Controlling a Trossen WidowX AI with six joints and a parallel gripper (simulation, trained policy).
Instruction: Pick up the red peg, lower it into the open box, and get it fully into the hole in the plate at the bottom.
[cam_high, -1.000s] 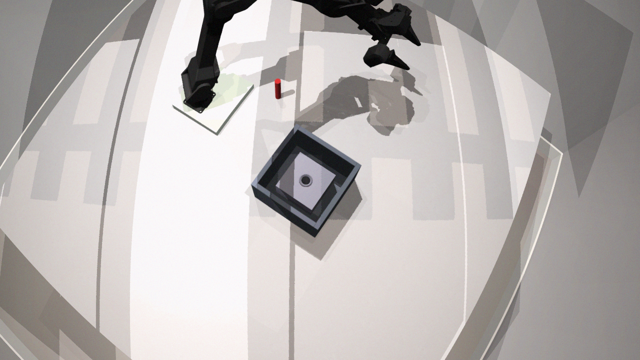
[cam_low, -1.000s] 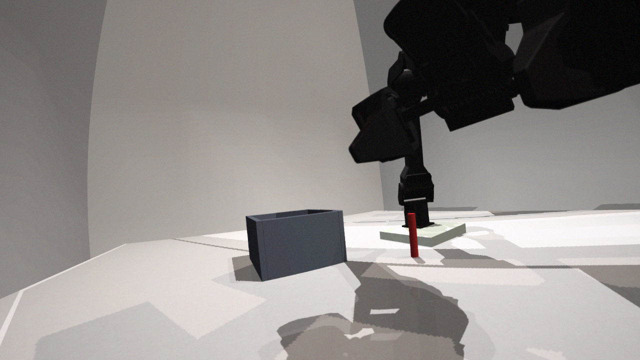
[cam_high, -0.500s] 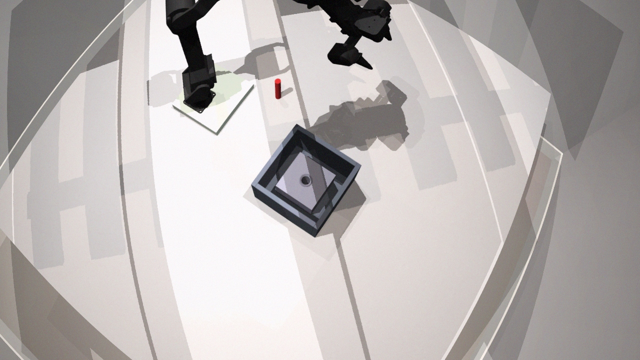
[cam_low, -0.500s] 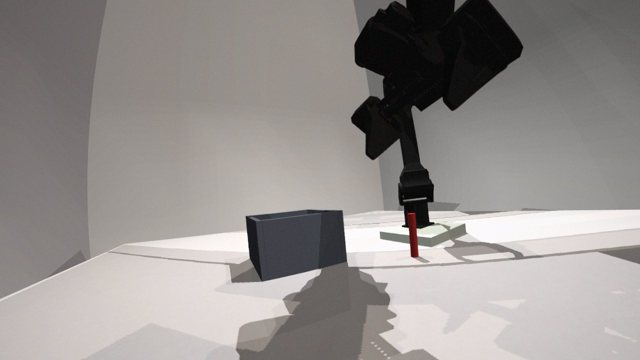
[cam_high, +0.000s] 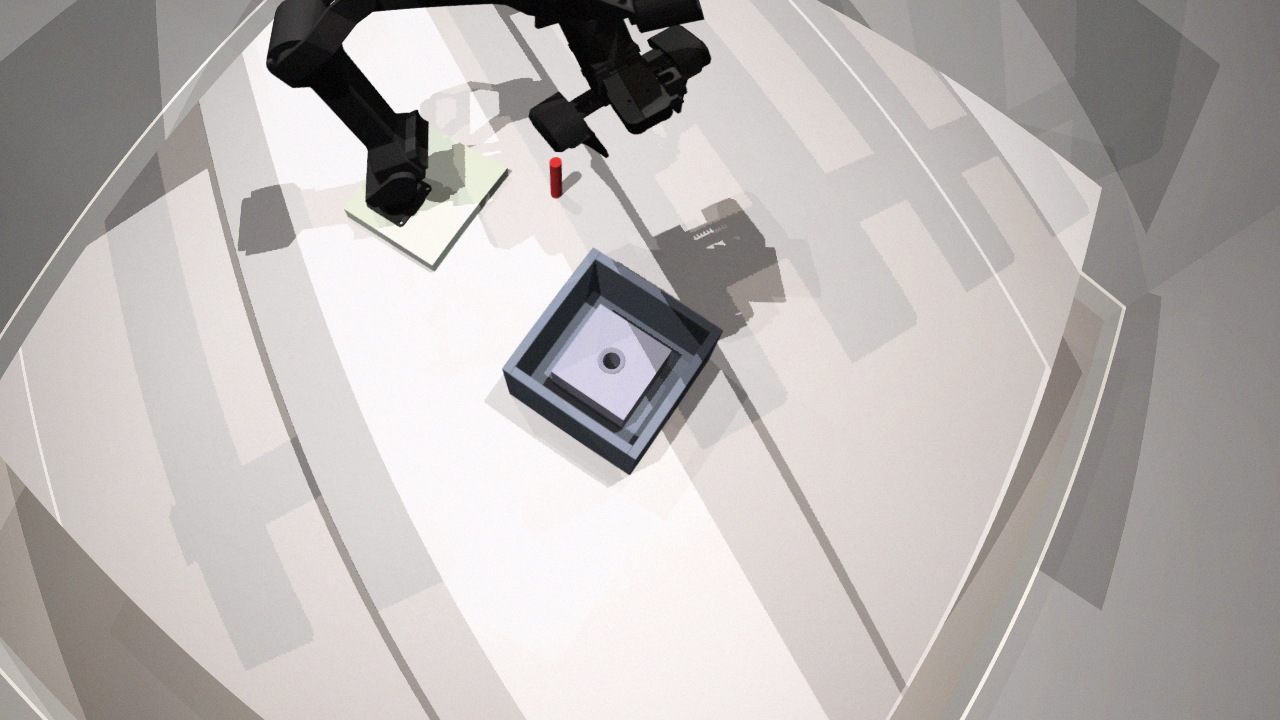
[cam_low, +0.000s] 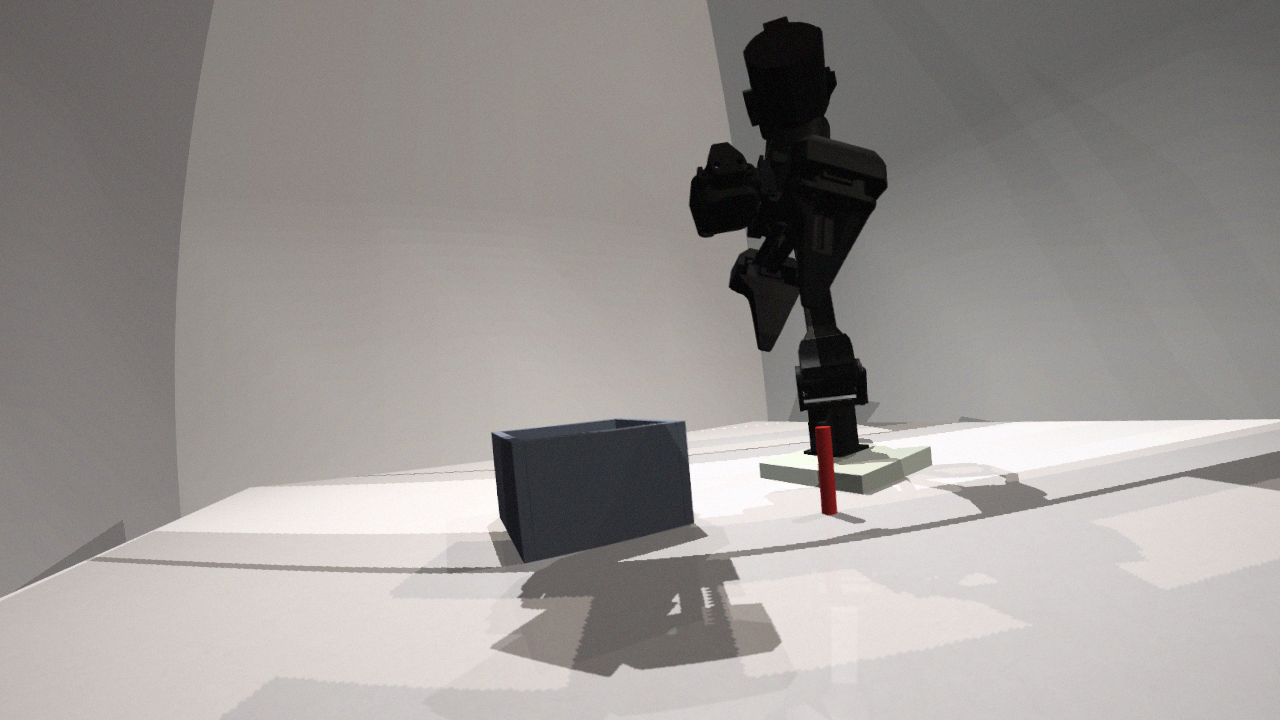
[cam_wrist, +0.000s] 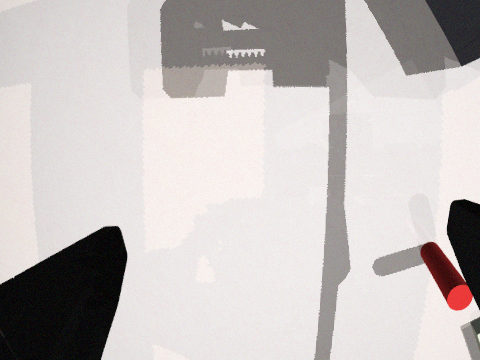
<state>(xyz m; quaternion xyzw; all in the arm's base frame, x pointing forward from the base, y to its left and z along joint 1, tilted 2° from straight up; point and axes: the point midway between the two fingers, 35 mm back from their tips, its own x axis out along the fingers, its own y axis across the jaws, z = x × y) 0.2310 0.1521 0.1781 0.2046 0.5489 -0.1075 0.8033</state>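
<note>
Now: gripper tip 8 cm past the red peg, 4 cm to the left of it and 12 cm above it. The rest, counted from my gripper tip: light grey plate: 9 cm ahead, 20 cm to the right, 12 cm below; then dark box: 9 cm ahead, 20 cm to the right, 14 cm below.
</note>
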